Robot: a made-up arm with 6 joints. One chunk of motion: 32 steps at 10 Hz.
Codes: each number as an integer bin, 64 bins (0 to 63) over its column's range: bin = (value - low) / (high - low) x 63, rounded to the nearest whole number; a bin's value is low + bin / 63 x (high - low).
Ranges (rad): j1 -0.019..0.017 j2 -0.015..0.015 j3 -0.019..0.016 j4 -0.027..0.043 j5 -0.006..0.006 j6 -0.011..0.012
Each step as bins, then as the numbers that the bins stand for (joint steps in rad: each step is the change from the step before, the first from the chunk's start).
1 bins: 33 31 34 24 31 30
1 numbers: -0.00014 -0.00024 -0.00011 -0.00033 -0.00010 -0.00005
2 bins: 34 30 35 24 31 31
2 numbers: 0.00043 -0.00071 0.00044 -0.00033 -0.00010 0.00032
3 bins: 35 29 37 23 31 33
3 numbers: 0.00100 -0.00119 0.00156 -0.00144 -0.00010 0.00105
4 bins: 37 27 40 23 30 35
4 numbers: 0.00214 -0.00214 0.00322 -0.00144 -0.00029 0.00178
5 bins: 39 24 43 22 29 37
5 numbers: 0.00329 -0.00357 0.00489 -0.00256 -0.00048 0.00251
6 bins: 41 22 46 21 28 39
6 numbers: 0.00443 -0.00452 0.00656 -0.00367 -0.00067 0.00324
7 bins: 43 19 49 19 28 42
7 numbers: 0.00557 -0.00595 0.00822 -0.00589 -0.00067 0.00433
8 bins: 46 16 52 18 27 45
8 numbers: 0.00729 -0.00738 0.00989 -0.00700 -0.00086 0.00543
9 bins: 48 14 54 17 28 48
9 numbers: 0.00843 -0.00833 0.01100 -0.00811 -0.00067 0.00652
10 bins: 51 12 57 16 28 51
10 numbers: 0.01014 -0.00929 0.01267 -0.00922 -0.00067 0.00762
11 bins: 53 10 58 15 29 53
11 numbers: 0.01129 -0.01024 0.01322 -0.01033 -0.00048 0.00835
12 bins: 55 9 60 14 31 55
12 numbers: 0.01243 -0.01071 0.01433 -0.01144 -0.00010 0.00908
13 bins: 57 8 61 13 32 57
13 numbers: 0.01357 -0.01119 0.01489 -0.01256 0.00010 0.00981
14 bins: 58 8 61 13 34 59
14 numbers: 0.01414 -0.01119 0.01489 -0.01256 0.00048 0.01054
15 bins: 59 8 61 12 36 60
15 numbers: 0.01471 -0.01119 0.01489 -0.01367 0.00086 0.01090
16 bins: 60 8 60 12 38 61
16 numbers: 0.01529 -0.01119 0.01433 -0.01367 0.00124 0.01127
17 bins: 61 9 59 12 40 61
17 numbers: 0.01586 -0.01071 0.01378 -0.01367 0.00162 0.01127
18 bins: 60 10 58 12 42 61
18 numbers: 0.01529 -0.01024 0.01322 -0.01367 0.00200 0.01127
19 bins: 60 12 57 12 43 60
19 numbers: 0.01529 -0.00929 0.01267 -0.01367 0.00219 0.01090
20 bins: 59 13 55 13 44 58
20 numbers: 0.01471 -0.00881 0.01156 -0.01256 0.00238 0.01017
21 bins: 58 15 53 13 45 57
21 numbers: 0.01414 -0.00786 0.01044 -0.01256 0.00257 0.00981
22 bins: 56 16 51 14 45 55
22 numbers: 0.01300 -0.00738 0.00933 -0.01144 0.00257 0.00908
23 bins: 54 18 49 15 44 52
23 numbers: 0.01186 -0.00643 0.00822 -0.01033 0.00238 0.00798
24 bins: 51 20 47 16 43 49
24 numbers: 0.01014 -0.00548 0.00711 -0.00922 0.00219 0.00689
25 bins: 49 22 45 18 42 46
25 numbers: 0.00900 -0.00452 0.00600 -0.00700 0.00200 0.00579
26 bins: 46 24 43 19 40 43
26 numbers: 0.00729 -0.00357 0.00489 -0.00589 0.00162 0.00470
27 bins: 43 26 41 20 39 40
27 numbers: 0.00557 -0.00262 0.00378 -0.00478 0.00143 0.00360
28 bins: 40 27 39 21 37 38
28 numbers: 0.00386 -0.00214 0.00267 -0.00367 0.00105 0.00287
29 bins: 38 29 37 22 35 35
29 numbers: 0.00271 -0.00119 0.00156 -0.00256 0.00067 0.00178
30 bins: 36 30 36 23 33 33
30 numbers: 0.00157 -0.00071 0.00100 -0.00144 0.00029 0.00105
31 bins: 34 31 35 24 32 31
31 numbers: 0.00043 -0.00024 0.00044 -0.00033 0.00010 0.00032
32 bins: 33 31 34 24 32 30
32 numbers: -0.00014 -0.00024 -0.00011 -0.00033 0.00010 -0.00005
